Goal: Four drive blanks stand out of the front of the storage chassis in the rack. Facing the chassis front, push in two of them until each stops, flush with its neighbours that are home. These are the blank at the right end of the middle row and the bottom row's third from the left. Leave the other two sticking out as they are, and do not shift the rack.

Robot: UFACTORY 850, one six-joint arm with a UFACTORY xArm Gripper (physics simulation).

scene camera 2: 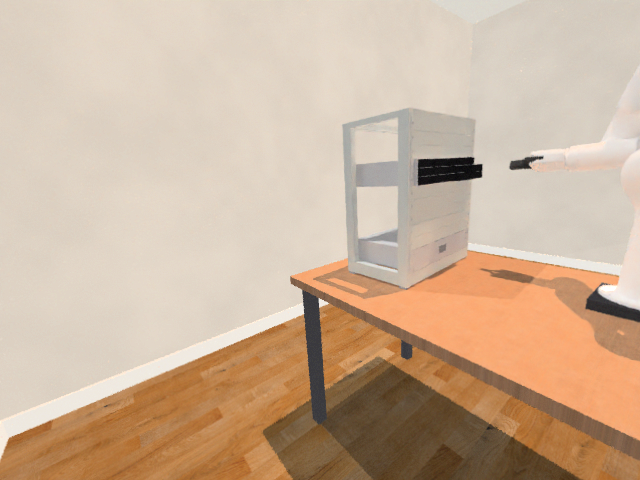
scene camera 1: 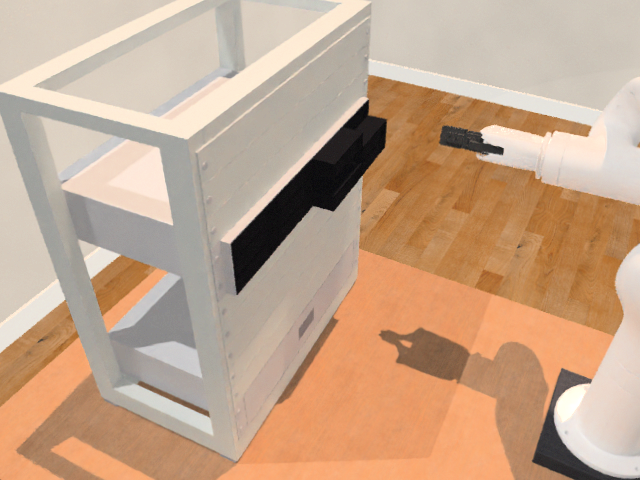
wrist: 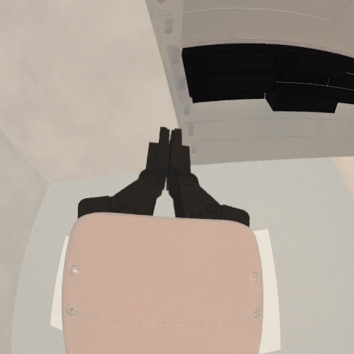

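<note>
The rack (scene camera 1: 173, 206) (scene camera 2: 404, 206) stands upright and holds the black-fronted storage chassis (scene camera 1: 268, 232) (scene camera 2: 439, 172) (wrist: 235, 87). The wrist view is upside down. The middle row's right-end blank (scene camera 1: 375, 126) (scene camera 2: 477, 168) (wrist: 227, 86) sticks out. The bottom row's third blank (scene camera 1: 330, 200) (wrist: 312, 65) also appears to stand out; black fronts merge. The top row's third blank (scene camera 1: 337, 149) (wrist: 302, 103) and the bottom row's right-end blank (wrist: 227, 62) stick out too. My gripper (scene camera 1: 442, 135) (scene camera 2: 511, 164) (wrist: 168, 140) is shut and empty, in front of the chassis and well apart from it.
The rack stands on an orange table (scene camera 1: 392, 423) (scene camera 2: 491, 330). A panel with a small grey rectangle (scene camera 1: 306, 323) (scene camera 2: 442, 248) is low on its front. The robot's dark base plate (scene camera 1: 547, 431) (scene camera 2: 610, 304) is at the right. A wall rises behind the rack.
</note>
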